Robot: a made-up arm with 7 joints.
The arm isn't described. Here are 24 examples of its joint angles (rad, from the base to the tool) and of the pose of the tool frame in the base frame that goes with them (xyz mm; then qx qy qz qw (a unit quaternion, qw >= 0)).
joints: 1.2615 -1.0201 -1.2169 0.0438 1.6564 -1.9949 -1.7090
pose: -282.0 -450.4 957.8 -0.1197 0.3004 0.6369 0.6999
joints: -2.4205 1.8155 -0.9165 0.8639 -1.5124 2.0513 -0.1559
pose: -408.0 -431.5 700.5 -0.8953 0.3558 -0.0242 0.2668
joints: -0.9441 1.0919 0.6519 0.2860 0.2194 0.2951 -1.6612
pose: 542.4 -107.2 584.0 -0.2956 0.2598 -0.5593 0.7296
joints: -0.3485 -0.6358 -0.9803 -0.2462 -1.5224 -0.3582 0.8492
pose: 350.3 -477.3 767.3 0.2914 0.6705 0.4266 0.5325
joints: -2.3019 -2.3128 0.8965 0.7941 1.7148 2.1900 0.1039
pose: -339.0 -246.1 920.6 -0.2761 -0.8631 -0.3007 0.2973
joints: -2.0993 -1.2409 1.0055 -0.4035 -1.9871 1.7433 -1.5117
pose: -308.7 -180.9 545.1 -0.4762 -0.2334 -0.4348 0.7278
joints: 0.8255 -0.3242 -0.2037 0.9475 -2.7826 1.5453 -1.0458
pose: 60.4 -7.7 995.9 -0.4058 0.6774 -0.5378 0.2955
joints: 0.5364 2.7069 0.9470 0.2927 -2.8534 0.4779 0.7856
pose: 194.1 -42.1 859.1 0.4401 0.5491 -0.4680 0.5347
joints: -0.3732 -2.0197 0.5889 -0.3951 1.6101 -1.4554 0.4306
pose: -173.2 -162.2 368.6 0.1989 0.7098 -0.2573 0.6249
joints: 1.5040 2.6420 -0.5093 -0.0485 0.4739 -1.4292 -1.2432
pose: 416.1 190.9 1072.5 0.6425 0.0783 -0.0403 0.7612
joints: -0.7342 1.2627 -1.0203 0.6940 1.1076 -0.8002 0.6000
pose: 251.9 156.2 390.7 0.6983 0.0243 -0.7143 0.0397
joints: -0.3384 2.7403 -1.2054 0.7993 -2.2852 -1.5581 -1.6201
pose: 382.6 -182.9 720.2 0.5406 -0.4178 0.1290 0.7187
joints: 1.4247 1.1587 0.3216 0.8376 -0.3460 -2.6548 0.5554
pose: 14.3 225.2 1377.4 0.8995 -0.1779 0.3315 0.2224
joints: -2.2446 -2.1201 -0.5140 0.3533 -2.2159 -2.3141 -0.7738
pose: -248.7 -140.9 478.8 0.4729 0.2363 0.0348 0.8481
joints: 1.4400 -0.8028 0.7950 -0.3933 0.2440 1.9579 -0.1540
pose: 349.5 -636.8 1024.6 -0.8559 -0.0531 -0.4823 0.1792
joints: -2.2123 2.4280 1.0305 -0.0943 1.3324 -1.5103 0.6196
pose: 272.6 157.2 492.3 -0.6756 -0.0950 0.6867 0.2508
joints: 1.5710 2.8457 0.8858 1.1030 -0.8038 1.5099 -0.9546
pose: 527.9 -106.7 1120.9 0.1534 -0.0299 -0.8326 0.5314
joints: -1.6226 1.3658 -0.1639 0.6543 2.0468 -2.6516 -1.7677
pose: 212.2 35.4 664.6 -0.0348 -0.9586 -0.1898 0.2093
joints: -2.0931 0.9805 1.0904 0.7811 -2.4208 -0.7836 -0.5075
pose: -69.1 -148.8 498.7 -0.4521 -0.5469 -0.6418 0.2908
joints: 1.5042 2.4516 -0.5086 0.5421 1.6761 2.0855 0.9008
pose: 437.1 -118.8 921.6 -0.4982 0.1714 0.5009 0.6867
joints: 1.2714 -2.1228 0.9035 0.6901 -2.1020 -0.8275 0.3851
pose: 131.0 -269.7 1114.7 0.2676 0.6763 -0.5907 0.3495
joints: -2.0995 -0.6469 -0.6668 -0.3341 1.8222 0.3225 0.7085
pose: 300.4 -486.0 497.8 -0.2486 0.2586 0.3720 0.8561
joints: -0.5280 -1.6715 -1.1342 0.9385 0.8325 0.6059 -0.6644
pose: 537.4 -247.5 897.4 0.6320 0.0393 -0.1070 0.7666
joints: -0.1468 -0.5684 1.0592 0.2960 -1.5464 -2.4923 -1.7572
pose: 595.1 -235.5 648.2 0.3102 -0.5178 -0.2428 0.7594
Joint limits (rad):
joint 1: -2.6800..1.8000
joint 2: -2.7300..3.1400
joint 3: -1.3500..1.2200
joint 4: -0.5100..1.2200
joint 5: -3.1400..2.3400
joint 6: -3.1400..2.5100
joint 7: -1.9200..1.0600
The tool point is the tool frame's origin. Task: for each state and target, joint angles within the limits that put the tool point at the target. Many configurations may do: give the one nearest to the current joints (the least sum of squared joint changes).
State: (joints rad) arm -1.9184 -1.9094 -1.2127 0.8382 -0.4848 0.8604 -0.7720
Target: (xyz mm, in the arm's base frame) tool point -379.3 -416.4 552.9
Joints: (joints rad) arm -2.3203 -2.4943 -0.6587 0.1627 -0.3902 0.8502 -0.7150
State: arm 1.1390 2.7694 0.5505 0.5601 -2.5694 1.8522 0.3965
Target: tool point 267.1 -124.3 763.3
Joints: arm 0.7722 2.5645 0.6435 0.5701 -3.1400 2.0585 0.5913
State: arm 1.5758 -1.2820 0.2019 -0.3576 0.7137 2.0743 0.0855
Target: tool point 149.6 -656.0 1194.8
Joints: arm 1.8000 -1.3563 0.2578 -0.0454 0.2248 2.2276 0.1792
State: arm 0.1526 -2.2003 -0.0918 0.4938 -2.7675 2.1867 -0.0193
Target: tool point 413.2 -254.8 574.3
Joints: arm -0.3996 -2.2701 -0.0384 0.0755 -2.0951 2.3146 -0.1158
